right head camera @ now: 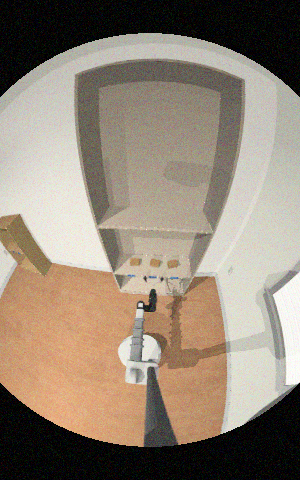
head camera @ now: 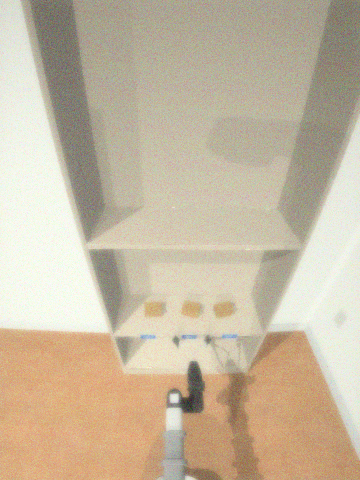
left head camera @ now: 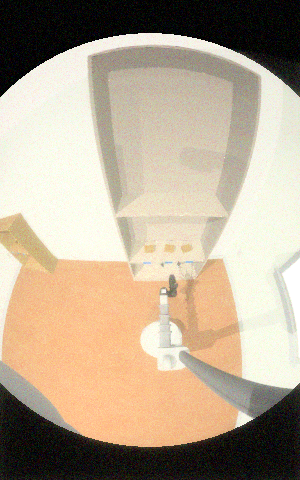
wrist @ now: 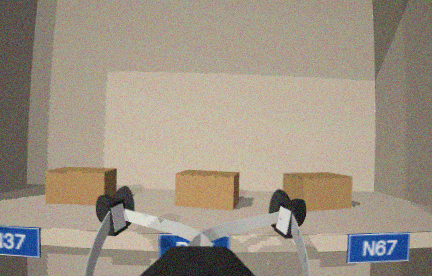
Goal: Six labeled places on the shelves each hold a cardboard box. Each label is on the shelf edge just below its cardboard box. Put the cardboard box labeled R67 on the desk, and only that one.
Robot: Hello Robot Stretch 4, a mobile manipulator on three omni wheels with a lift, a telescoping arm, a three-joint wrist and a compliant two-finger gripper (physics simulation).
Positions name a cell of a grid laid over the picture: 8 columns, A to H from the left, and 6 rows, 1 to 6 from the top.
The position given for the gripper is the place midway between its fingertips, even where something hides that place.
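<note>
Wrist view: a cardboard box (wrist: E5), a cardboard box (wrist: F5) and the gripper (wrist: D5) are visible.
</note>
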